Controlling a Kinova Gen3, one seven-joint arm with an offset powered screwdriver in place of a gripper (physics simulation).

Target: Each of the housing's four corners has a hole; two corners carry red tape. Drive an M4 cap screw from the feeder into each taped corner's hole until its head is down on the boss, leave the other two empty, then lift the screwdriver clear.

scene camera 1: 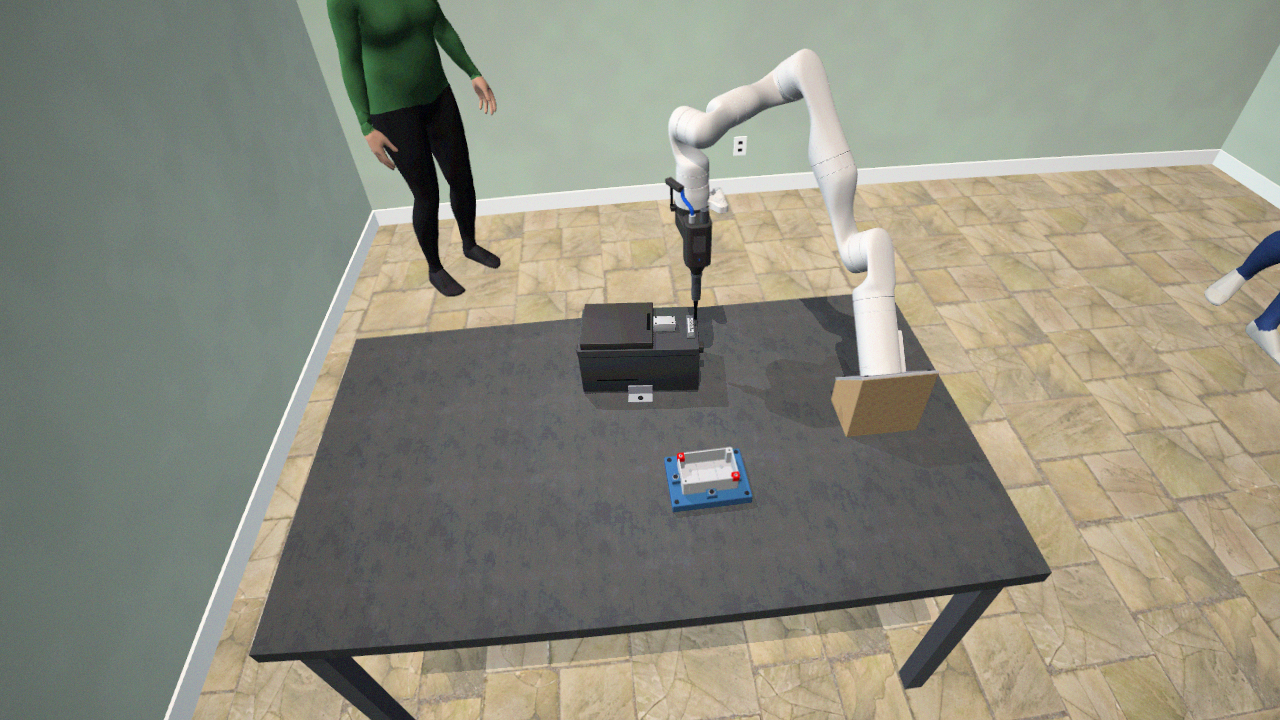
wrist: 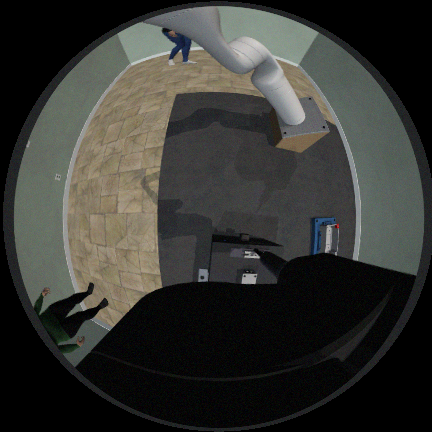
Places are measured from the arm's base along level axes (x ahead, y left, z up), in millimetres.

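Where they show: hand, its tool point: [scene camera 1: 695,319] [wrist: 254,249]; arm's base, origin of its link: [scene camera 1: 881,373] [wrist: 292,114].
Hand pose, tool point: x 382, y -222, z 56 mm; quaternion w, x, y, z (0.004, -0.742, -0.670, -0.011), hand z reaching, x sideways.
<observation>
Each offset is from my tool point to the top centre of the thing. "pt": to the spot under its first point.
The white housing {dx +59, dy +341, dz -108 mm} [scene camera 1: 709,484] [wrist: 328,239] sits open side up on the blue fixture {dx +59, dy +341, dz -134 mm} [scene camera 1: 713,504] [wrist: 316,240]. In the scene view, red tape marks its back left corner {pt dx +108, dy +305, dz -109 mm} [scene camera 1: 681,456] and its front right corner {pt dx +11, dy +382, dz -107 mm} [scene camera 1: 735,476]. No screw head can be made out at either. The black screw feeder {dx +133, dy -30, dz +1 mm} [scene camera 1: 640,368] [wrist: 227,260] stands at the back of the table, with a pale metal screw strip {pt dx +16, dy +15, dz -5 mm} [scene camera 1: 690,326] [wrist: 251,254] on top. My screwdriver [scene camera 1: 695,315] [wrist: 256,250] points down with its tip at or just above that strip. Whether a screw is on the bit is too small to tell.
The arm's base block [scene camera 1: 886,404] [wrist: 300,142] stands at the table's right. A white block {pt dx +74, dy -4, dz +0 mm} [scene camera 1: 664,323] [wrist: 249,277] sits on the feeder beside its raised black cover {dx +182, dy -40, dz -4 mm} [scene camera 1: 617,324]. A person in green [scene camera 1: 398,53] [wrist: 52,322] stands behind the table; another person [scene camera 1: 1263,268] [wrist: 181,49] is farther off.
</observation>
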